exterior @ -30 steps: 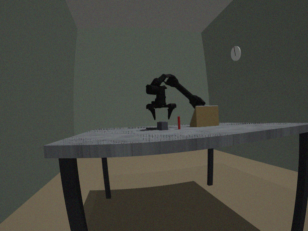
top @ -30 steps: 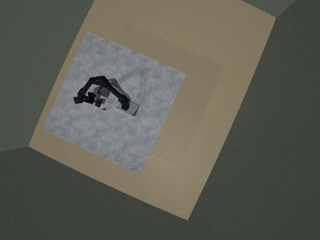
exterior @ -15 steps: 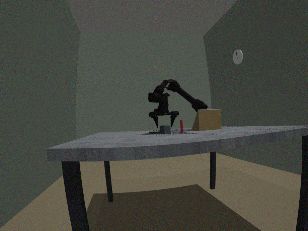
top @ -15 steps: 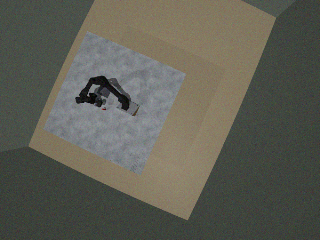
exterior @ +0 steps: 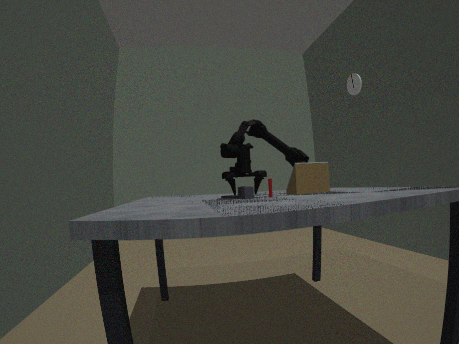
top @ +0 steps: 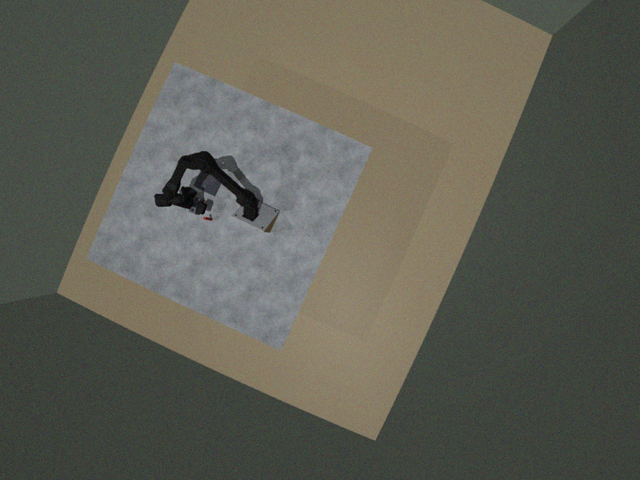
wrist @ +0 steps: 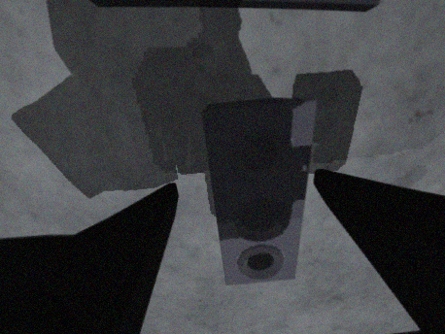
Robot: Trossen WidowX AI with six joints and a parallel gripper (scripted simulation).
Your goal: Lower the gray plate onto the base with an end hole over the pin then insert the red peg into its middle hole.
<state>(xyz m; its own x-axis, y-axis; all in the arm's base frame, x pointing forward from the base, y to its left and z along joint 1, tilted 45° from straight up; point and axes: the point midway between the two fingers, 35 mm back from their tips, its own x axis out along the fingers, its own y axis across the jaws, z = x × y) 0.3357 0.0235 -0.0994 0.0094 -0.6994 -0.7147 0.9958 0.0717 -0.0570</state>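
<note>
Right now my gripper tip is 10 mm short of the dark base, 140 mm to the left of it and 10 mm above it. Round my gripper tip: gray plate: 20 mm above; red peg: 100 mm behind, 40 mm to the left, 20 mm above.
</note>
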